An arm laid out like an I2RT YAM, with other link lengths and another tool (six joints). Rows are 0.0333 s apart.
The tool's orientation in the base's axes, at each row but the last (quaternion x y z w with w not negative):
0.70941 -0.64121 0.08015 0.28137
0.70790 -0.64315 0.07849 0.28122
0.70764 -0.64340 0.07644 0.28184
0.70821 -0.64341 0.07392 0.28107
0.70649 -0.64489 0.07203 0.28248
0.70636 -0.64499 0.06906 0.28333
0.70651 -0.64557 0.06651 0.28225
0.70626 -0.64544 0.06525 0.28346
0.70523 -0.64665 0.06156 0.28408
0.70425 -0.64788 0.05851 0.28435
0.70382 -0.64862 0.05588 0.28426
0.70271 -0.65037 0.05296 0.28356
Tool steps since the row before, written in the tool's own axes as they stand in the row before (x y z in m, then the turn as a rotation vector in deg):
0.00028 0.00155 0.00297 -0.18 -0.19 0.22
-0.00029 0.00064 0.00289 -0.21 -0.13 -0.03
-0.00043 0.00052 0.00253 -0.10 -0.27 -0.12
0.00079 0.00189 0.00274 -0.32 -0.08 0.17
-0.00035 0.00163 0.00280 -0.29 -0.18 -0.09
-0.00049 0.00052 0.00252 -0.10 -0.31 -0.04
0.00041 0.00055 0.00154 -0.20 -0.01 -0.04
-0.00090 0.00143 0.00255 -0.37 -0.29 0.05
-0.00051 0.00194 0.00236 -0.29 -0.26 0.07
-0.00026 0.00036 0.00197 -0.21 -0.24 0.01
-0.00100 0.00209 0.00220 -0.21 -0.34 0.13
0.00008 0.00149 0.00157 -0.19 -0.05 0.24
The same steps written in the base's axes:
-0.00217 -0.00176 -0.00187 0.10 0.05 -0.32
-0.00138 -0.00120 -0.00234 0.10 0.20 -0.11
-0.00121 -0.00089 -0.00214 0.27 0.15 -0.03
-0.00238 -0.00207 -0.00134 -0.02 0.20 -0.31
-0.00234 -0.00109 -0.00199 0.15 0.30 -0.12
-0.00125 -0.00081 -0.00216 0.29 0.11 -0.11
-0.00087 -0.00111 -0.00092 -0.01 0.19 -0.06
-0.00220 -0.00046 -0.00208 0.20 0.30 -0.30
-0.00258 -0.00069 -0.00157 0.18 0.22 -0.27
-0.00094 -0.00071 -0.00164 0.19 0.18 -0.18
-0.00277 -0.00015 -0.00159 0.25 0.12 -0.31
-0.00186 -0.00079 -0.00078 -0.05 0.06 -0.30

